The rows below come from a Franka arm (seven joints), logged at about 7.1 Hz.
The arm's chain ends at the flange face. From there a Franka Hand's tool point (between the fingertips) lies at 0.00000 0.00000 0.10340 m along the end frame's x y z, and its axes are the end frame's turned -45 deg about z.
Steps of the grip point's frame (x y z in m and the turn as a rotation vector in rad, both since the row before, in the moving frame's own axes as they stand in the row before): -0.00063 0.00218 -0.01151 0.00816 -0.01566 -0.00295; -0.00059 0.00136 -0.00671 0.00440 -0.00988 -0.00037; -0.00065 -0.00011 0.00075 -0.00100 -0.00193 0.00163; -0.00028 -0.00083 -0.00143 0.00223 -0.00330 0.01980; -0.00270 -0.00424 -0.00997 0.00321 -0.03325 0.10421; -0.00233 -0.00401 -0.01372 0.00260 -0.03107 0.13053
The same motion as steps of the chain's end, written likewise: 0.00284 0.00144 -0.01149 -0.00530 -0.01684 -0.00295; 0.00159 0.00098 -0.00670 -0.00387 -0.01010 -0.00037; -0.00047 0.00017 0.00075 -0.00207 -0.00066 0.00163; -0.00038 -0.00046 -0.00143 -0.00076 -0.00391 0.01980; -0.00213 -0.00314 -0.00991 -0.02124 -0.02578 0.10421; -0.00189 -0.00310 -0.01367 -0.02013 -0.02381 0.13053
